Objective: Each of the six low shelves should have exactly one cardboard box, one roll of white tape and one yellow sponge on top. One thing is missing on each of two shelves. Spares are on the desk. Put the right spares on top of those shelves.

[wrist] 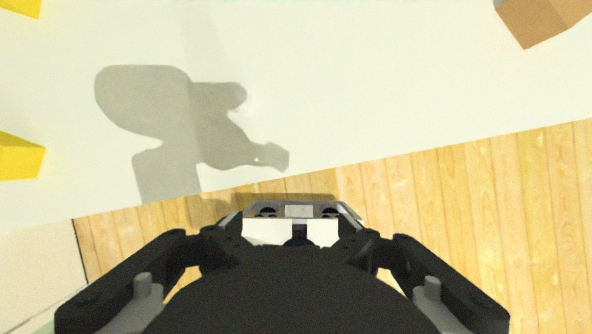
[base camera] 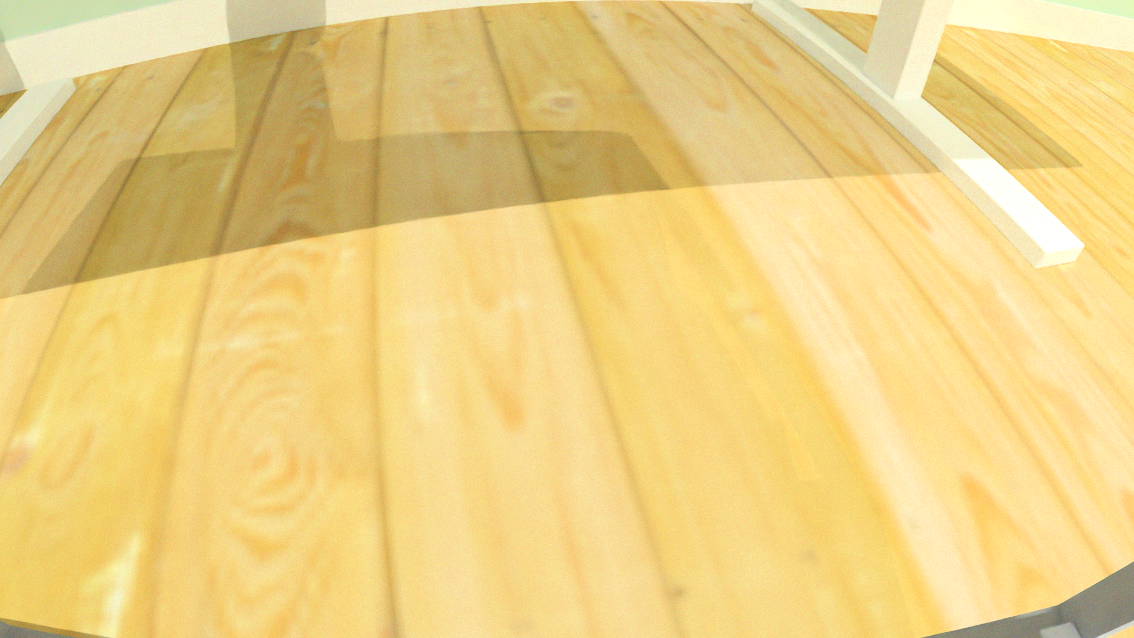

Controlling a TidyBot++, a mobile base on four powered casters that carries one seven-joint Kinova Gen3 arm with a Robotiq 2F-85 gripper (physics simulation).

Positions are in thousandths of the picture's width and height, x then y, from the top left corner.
Labels:
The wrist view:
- my gripper: 491, 666
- roll of white tape: 396, 286
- white desk: 217, 322

